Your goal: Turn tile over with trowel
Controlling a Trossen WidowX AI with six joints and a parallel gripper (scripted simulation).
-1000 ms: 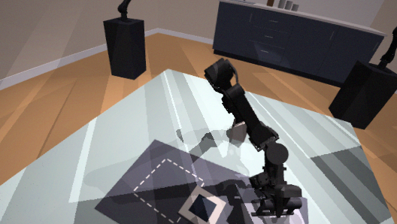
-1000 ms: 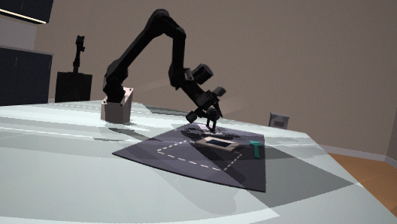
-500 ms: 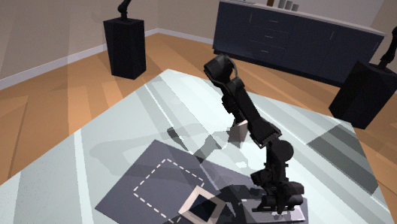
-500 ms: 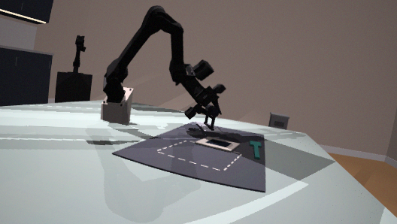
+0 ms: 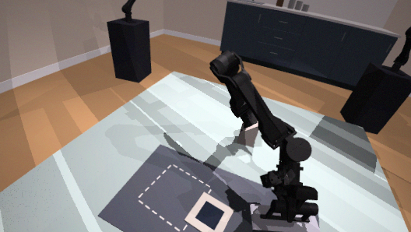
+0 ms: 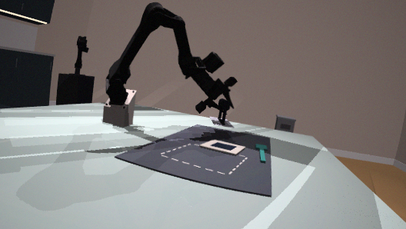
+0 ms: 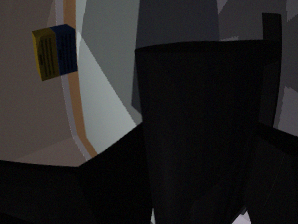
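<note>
Right now the trowel is 30 mm behind my gripper tip, 10 mm to the right of it and 10 mm below it. Also, from my gripper tip: dark mat 180 mm to the right, 120 mm below, 20 mm behind; teal t-shaped piece 180 mm to the right, 120 mm ahead, 90 mm below; square peach tile 200 mm to the right, 90 mm below.
</note>
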